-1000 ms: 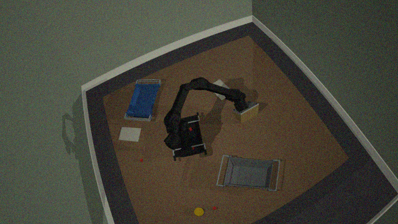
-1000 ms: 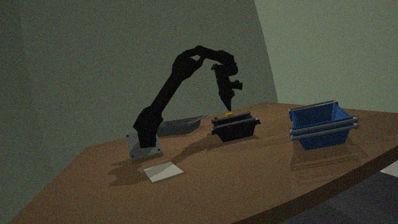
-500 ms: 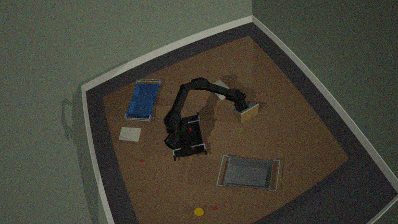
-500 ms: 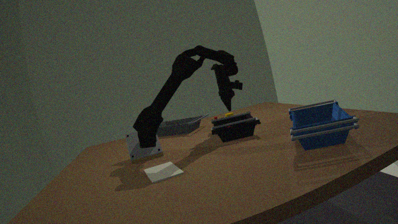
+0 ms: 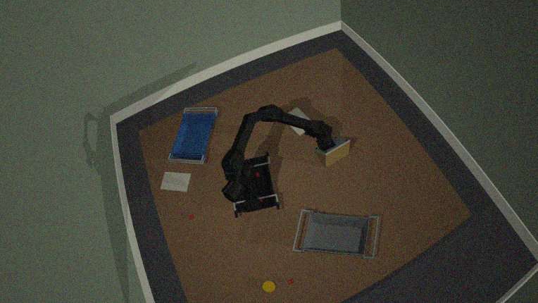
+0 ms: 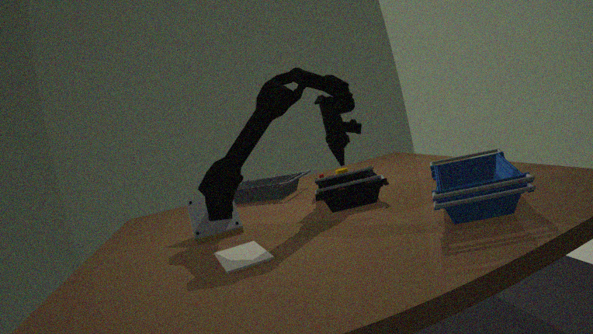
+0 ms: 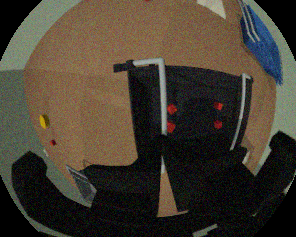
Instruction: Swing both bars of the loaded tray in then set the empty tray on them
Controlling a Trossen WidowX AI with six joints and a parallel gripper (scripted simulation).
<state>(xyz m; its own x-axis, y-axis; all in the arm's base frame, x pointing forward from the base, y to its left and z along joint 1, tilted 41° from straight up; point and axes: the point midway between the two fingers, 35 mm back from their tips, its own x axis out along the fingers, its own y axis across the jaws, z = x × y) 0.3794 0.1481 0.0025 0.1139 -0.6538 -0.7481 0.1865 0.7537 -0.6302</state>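
The grey tray lies 250 mm behind my gripper tip, 280 mm to the left of it and 40 mm below it. The rest, counted from my gripper tip: yellow disc 80 mm ahead, 370 mm to the left, 80 mm below.
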